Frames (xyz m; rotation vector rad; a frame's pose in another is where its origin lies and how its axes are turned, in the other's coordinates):
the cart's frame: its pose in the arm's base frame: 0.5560 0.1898 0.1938 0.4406 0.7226 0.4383
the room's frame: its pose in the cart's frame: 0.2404 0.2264 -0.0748 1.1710 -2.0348 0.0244
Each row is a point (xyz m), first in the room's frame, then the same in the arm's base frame.
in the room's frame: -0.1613 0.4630 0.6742
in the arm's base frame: -0.1874 0.3538 0.3027
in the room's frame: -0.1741 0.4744 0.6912
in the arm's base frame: -0.2112 0.3574 0.3051
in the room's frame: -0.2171 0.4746 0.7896
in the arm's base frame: -0.3100 0.3501 0.2638
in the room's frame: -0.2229 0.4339 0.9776
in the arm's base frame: -0.4507 0.2682 0.1612
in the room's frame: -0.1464 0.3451 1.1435
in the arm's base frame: -0.5199 0.1232 0.0369
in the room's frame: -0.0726 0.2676 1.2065
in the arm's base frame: -0.5103 0.0281 -0.0423
